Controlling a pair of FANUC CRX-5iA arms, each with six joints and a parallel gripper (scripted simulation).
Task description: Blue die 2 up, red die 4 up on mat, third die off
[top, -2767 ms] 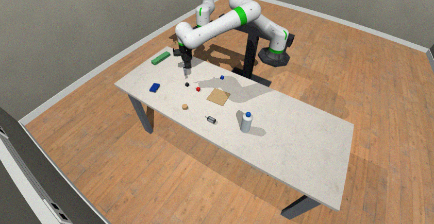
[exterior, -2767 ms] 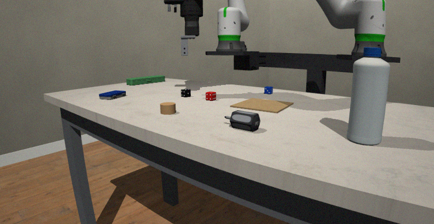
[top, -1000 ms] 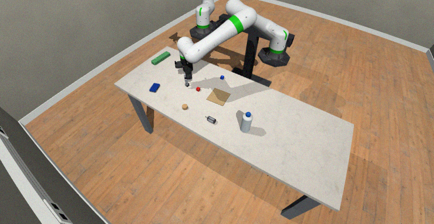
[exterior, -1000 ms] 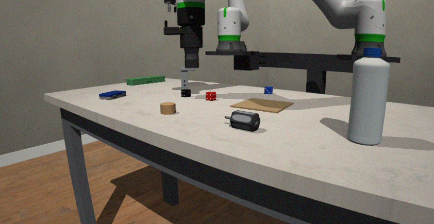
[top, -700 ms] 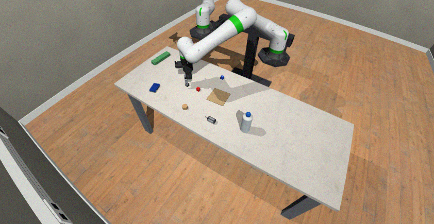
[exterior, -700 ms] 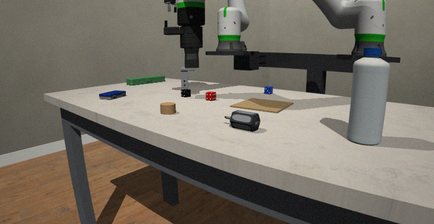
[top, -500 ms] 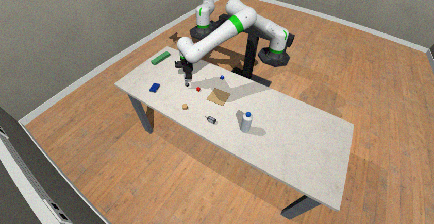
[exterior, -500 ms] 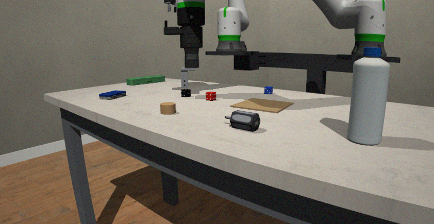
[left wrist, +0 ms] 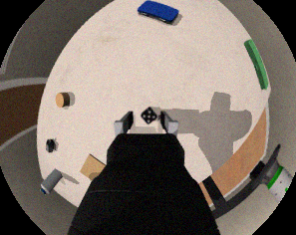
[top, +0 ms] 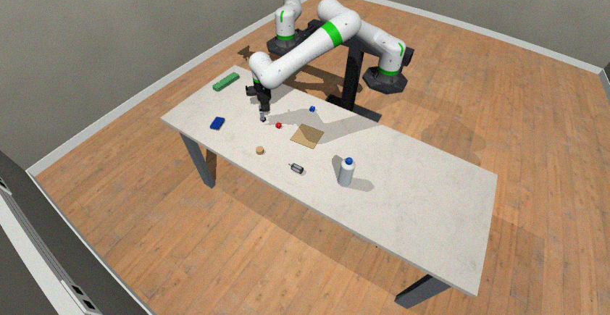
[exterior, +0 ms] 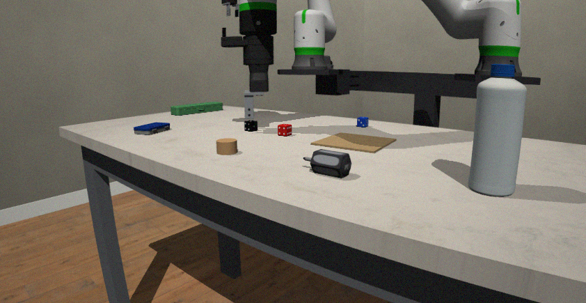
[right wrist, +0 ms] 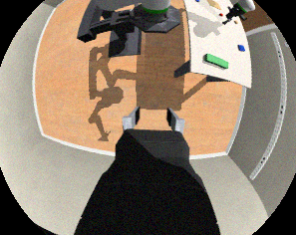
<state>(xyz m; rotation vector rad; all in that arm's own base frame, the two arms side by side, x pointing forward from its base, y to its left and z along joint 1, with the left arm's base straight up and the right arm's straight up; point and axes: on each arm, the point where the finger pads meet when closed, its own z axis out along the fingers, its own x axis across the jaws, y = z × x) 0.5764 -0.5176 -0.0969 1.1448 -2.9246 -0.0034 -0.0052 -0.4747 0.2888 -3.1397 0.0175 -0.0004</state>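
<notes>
Now: left hand 10 mm past the black die and 40 mm above it. Round my left hand: red die: 10 mm behind, 110 mm to the left, 40 mm below; blue box: 160 mm ahead, 200 mm to the right, 40 mm below; wooden cylinder: 190 mm ahead, 130 mm to the left, 40 mm below.
</notes>
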